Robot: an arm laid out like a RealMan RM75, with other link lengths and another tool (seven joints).
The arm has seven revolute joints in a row. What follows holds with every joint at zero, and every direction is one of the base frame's.
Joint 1 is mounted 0.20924 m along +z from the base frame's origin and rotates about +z.
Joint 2 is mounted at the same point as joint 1 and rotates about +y.
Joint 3 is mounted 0.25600 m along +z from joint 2 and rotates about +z.
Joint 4 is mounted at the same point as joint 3 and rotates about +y.
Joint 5 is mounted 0.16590 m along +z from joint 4 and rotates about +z.
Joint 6 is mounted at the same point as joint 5 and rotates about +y.
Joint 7 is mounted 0.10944 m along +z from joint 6 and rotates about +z.
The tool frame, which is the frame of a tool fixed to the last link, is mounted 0.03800 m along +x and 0.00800 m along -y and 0.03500 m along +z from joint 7; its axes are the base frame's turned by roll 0.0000, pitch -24.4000 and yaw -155.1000 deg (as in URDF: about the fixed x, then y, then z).
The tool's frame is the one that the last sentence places.
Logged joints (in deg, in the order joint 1, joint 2, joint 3, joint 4, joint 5, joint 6, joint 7), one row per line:
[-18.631 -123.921 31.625 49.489 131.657 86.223 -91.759]
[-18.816 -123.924 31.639 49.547 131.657 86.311 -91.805]
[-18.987 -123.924 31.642 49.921 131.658 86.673 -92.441]
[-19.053 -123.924 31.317 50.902 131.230 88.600 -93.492]
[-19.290 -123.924 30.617 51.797 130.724 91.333 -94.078]
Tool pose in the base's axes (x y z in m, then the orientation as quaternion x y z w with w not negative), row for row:
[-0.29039 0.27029 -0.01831 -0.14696 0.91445 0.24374 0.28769]
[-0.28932 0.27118 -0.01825 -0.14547 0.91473 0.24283 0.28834]
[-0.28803 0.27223 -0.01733 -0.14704 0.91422 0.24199 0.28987]
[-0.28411 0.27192 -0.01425 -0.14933 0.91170 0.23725 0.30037]
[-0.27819 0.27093 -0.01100 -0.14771 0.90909 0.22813 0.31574]
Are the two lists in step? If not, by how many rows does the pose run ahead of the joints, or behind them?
They are in step.
